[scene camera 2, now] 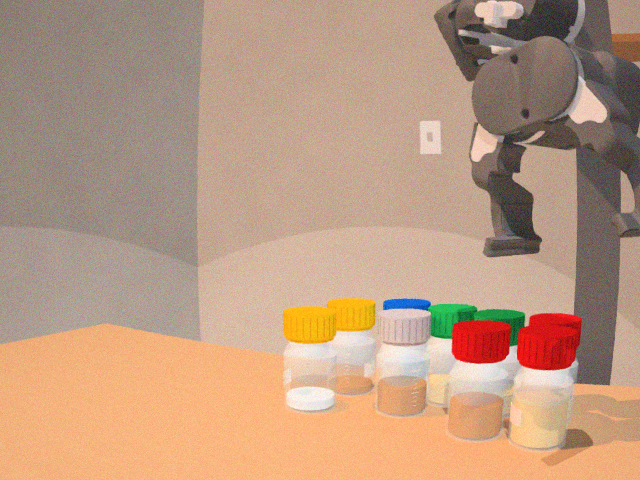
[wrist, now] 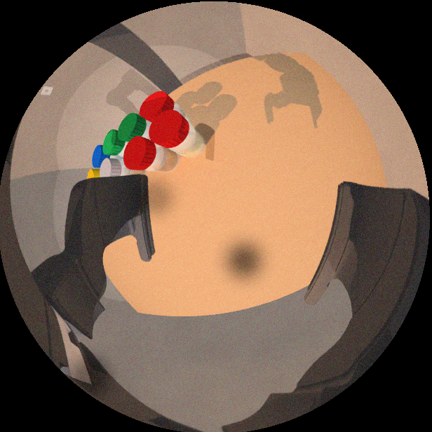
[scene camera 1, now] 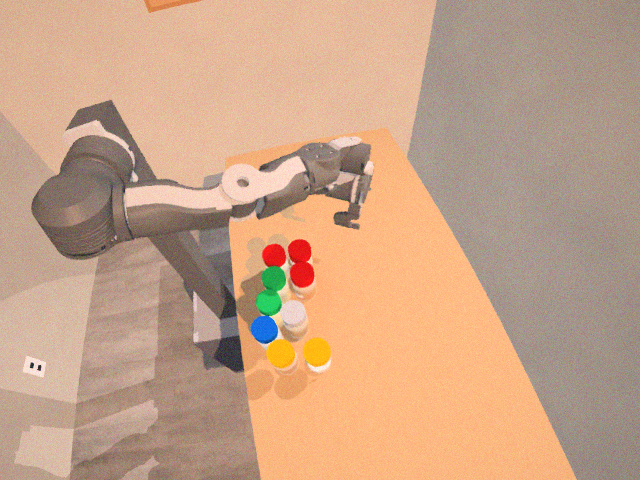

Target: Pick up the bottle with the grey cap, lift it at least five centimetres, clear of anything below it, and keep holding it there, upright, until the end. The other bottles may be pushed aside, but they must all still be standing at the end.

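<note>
The grey-capped bottle (scene camera 1: 294,314) (scene camera 2: 402,356) (wrist: 109,168) stands upright on the table (scene camera 1: 413,330) (scene camera 2: 155,403) (wrist: 240,210), with brown contents. In the wrist view its cap shows just above the finger at the left, and its lower part is largely hidden. My gripper (scene camera 1: 347,206) (scene camera 2: 569,235) (wrist: 223,230) is open and empty. It hangs well above the table, higher than the caps, beyond the red-capped end of the group and away from the grey-capped bottle.
Red-capped bottles (scene camera 1: 301,274) (scene camera 2: 480,342) (wrist: 140,153) stand nearest my gripper. Green-capped bottles (scene camera 1: 268,302) (scene camera 2: 452,320) (wrist: 132,127), a blue-capped bottle (scene camera 1: 264,329) (scene camera 2: 406,303) and yellow-capped bottles (scene camera 1: 316,352) (scene camera 2: 309,324) stand around the grey-capped one. All stand upright.
</note>
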